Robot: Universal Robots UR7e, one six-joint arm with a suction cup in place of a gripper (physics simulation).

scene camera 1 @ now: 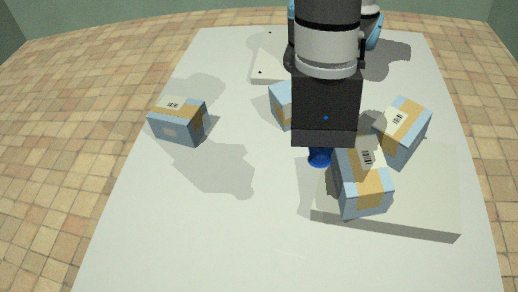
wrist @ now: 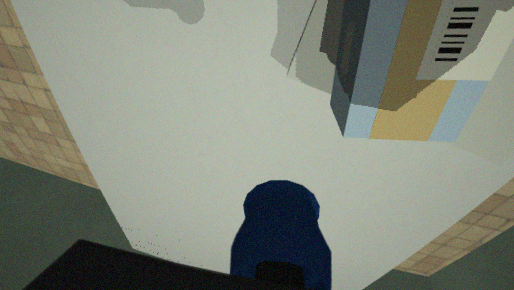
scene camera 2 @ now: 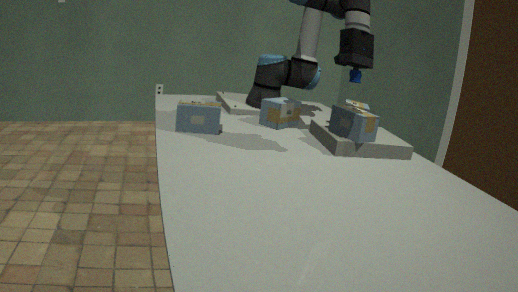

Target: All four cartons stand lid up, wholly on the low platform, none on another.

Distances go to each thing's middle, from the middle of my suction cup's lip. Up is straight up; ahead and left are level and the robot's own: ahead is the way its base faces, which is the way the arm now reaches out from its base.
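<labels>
Low platform (scene camera 1: 426, 204): suction cup 11 cm beyond it, 16 cm to the right of it, 22 cm above it.
</labels>
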